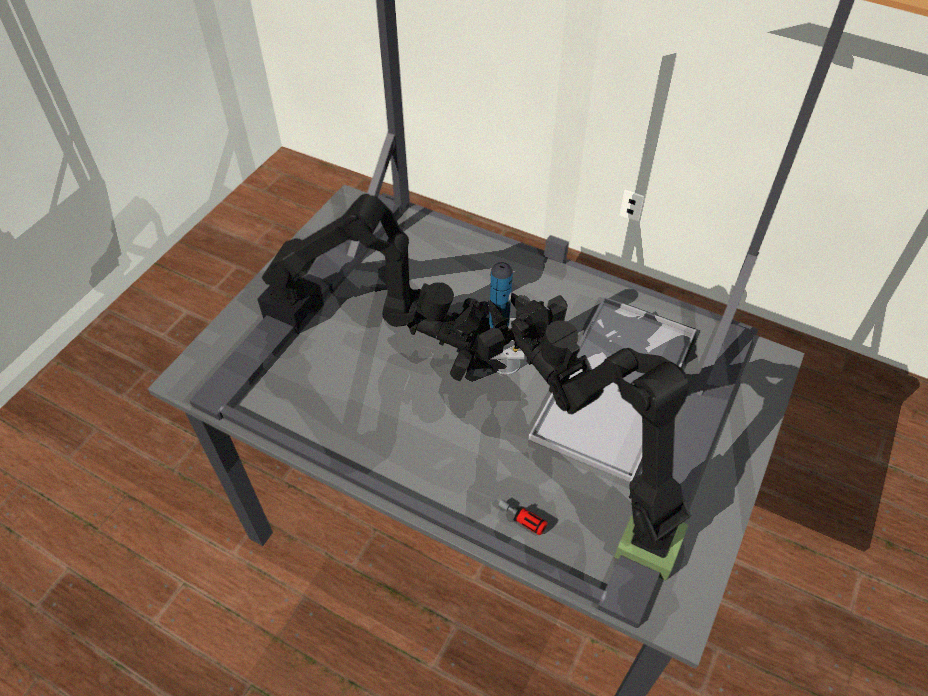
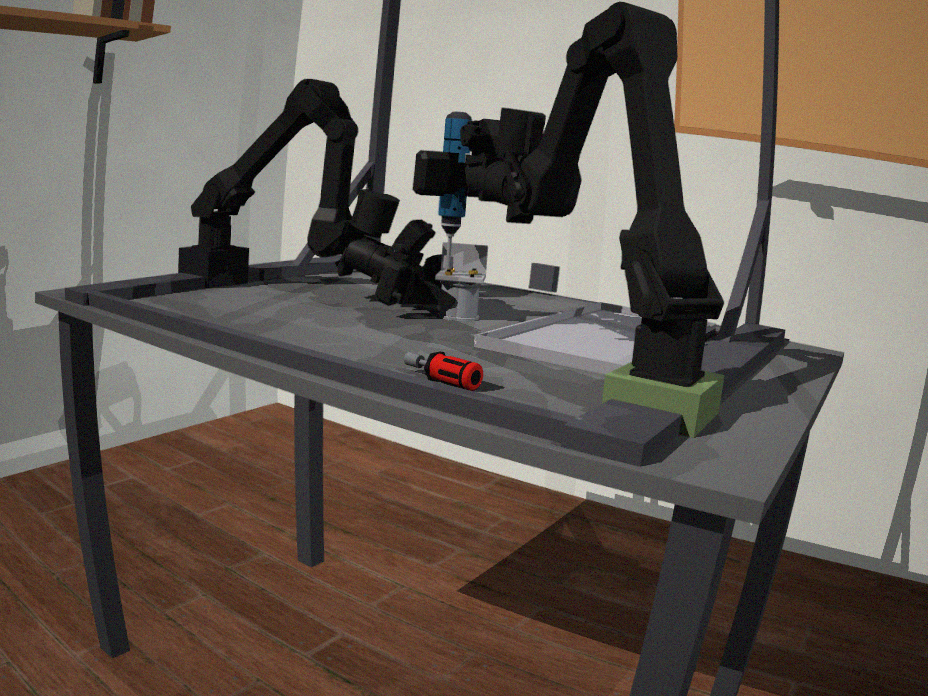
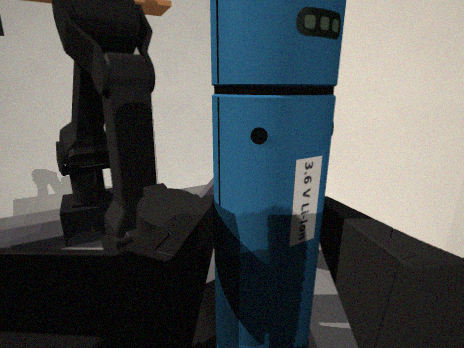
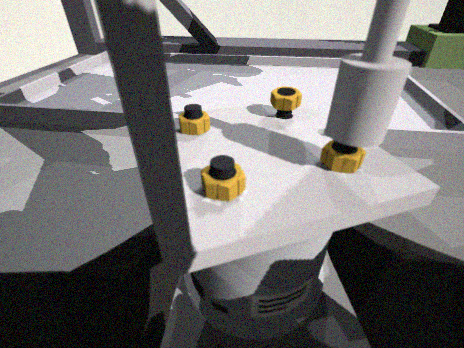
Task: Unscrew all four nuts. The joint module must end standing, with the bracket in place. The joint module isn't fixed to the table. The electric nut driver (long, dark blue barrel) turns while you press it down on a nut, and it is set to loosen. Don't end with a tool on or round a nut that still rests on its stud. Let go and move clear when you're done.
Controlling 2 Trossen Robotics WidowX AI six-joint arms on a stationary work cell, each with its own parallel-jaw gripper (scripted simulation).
Labels:
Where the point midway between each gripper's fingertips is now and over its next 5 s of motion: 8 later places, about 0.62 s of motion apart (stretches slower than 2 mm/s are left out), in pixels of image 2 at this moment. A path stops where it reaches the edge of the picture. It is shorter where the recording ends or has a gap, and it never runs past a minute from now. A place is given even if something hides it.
My left gripper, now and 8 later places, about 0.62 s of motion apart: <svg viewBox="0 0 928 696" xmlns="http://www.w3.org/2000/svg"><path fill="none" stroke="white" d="M452 169L453 172L453 172L453 174L453 174L455 178L454 177L453 176L453 175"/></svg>
My right gripper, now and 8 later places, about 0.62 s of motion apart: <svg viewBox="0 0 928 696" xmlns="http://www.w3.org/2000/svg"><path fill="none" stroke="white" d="M462 299L444 290L419 289L394 266L372 209L335 153L324 141L329 150L334 159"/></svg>

